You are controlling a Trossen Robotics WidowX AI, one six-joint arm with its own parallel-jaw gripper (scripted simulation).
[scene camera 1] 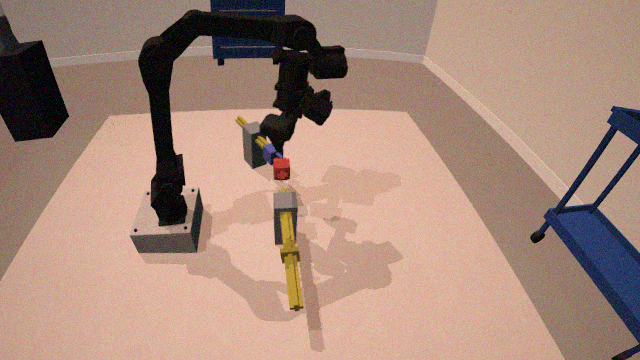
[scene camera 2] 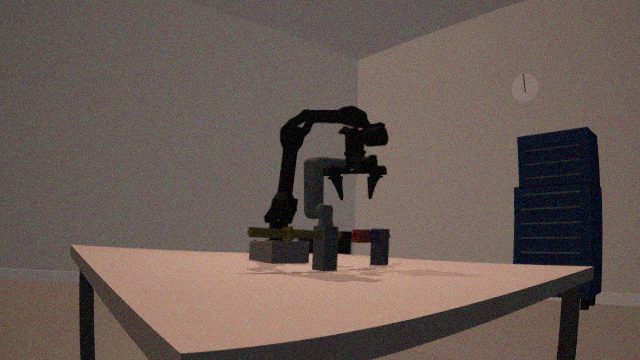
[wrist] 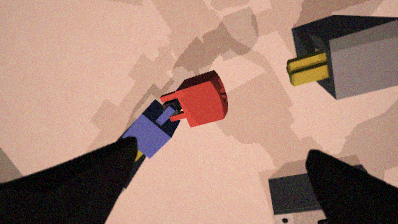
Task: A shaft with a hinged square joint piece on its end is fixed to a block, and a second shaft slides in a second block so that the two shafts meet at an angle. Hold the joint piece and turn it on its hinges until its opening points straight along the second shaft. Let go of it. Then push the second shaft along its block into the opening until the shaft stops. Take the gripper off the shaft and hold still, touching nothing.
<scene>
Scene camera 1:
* gripper: 285, 139
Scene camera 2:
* gripper: 356, 199
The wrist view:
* gripper: 220, 151
</scene>
